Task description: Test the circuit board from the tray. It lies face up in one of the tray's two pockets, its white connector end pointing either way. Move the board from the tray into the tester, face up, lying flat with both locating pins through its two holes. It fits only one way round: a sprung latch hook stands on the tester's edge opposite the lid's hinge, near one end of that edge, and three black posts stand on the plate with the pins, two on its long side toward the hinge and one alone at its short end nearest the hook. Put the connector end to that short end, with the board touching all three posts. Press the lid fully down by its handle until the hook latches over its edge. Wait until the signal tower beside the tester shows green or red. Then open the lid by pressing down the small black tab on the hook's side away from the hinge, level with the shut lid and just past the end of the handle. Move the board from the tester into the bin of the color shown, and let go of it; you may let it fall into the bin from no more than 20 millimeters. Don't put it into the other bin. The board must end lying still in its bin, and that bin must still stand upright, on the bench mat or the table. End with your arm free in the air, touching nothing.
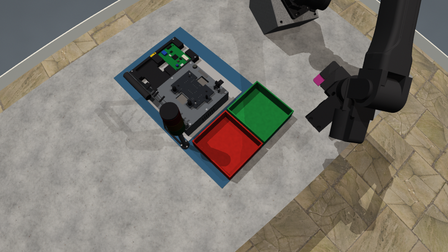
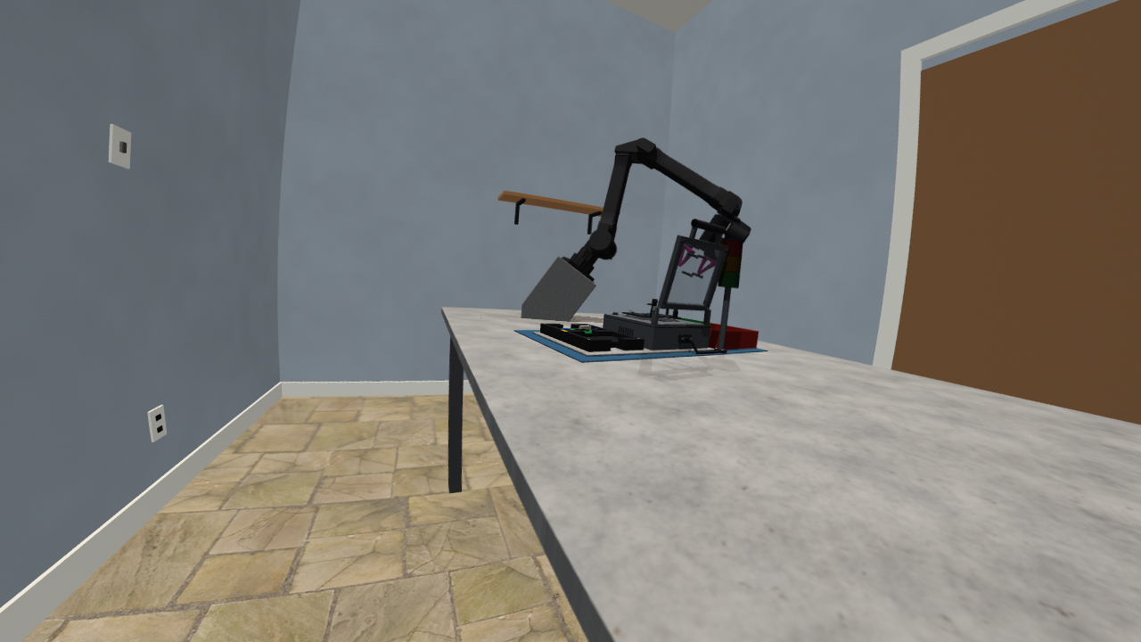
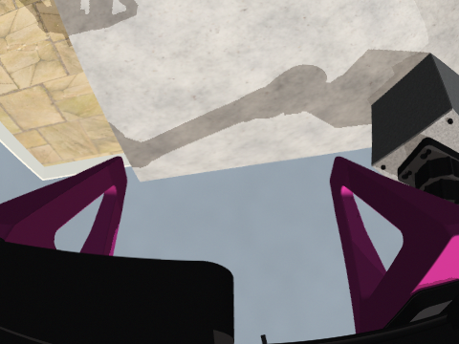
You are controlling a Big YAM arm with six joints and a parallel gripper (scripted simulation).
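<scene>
Right now my hand is 48 cm to the left of the green circuit board, 26 cm short of it and 19 cm above it. Also, from my hand: green bin: 20 cm below, 14 cm ahead, 13 cm to the right; red bin: 28 cm ahead, 20 cm below, 9 cm to the right; latch hook: 25 cm to the right, 21 cm ahead, 13 cm below.
</scene>
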